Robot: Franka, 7 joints.
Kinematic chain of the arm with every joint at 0, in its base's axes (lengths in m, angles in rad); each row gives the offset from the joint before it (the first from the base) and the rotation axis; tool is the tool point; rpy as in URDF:
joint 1: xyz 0 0 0.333 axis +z
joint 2: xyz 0 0 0 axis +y
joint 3: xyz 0 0 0.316 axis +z
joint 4: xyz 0.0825 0 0 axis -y
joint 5: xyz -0.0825 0 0.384 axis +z
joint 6: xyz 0 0 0 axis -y
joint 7: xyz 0.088 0 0 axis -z
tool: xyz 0 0 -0.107 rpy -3.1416 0 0
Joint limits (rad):
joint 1: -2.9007..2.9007
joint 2: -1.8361..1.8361
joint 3: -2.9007..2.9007
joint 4: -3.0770..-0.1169
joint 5: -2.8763..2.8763
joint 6: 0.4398..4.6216
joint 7: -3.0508..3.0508
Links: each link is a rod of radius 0.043 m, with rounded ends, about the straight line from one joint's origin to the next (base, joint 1, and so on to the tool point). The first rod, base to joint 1, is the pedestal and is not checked.
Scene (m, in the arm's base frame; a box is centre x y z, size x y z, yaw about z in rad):
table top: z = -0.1
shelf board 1: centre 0.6 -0 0.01 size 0.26 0.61 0.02 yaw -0.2
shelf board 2: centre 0.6 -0 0.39 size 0.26 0.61 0.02 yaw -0.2
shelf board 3: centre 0.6 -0 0.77 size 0.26 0.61 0.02 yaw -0.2
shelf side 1: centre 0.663 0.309 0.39 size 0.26 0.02 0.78 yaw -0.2
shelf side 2: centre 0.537 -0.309 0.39 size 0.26 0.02 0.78 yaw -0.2
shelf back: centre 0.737 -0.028 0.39 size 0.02 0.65 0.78 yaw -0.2
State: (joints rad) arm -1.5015 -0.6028 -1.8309 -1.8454 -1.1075 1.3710 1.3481
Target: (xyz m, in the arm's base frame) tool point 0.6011 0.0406 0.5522
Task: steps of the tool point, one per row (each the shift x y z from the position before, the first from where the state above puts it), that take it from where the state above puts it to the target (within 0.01 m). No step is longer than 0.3 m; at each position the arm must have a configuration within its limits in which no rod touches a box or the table.
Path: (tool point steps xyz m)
1: -0.0508 -0.2848 0.0534
2: 0.1008 -0.2586 0.0527
3: 0.2126 -0.1600 0.0451
4: 0.2536 -0.0226 0.0320
5: 0.2171 0.1099 0.0152
6: 0.1200 0.1982 -0.0035
7: -0.0027 0.2195 -0.0217
8: 0.0847 -0.0058 0.0119
9: 0.0843 -0.0177 -0.0002
10: 0.0792 -0.0268 -0.0117

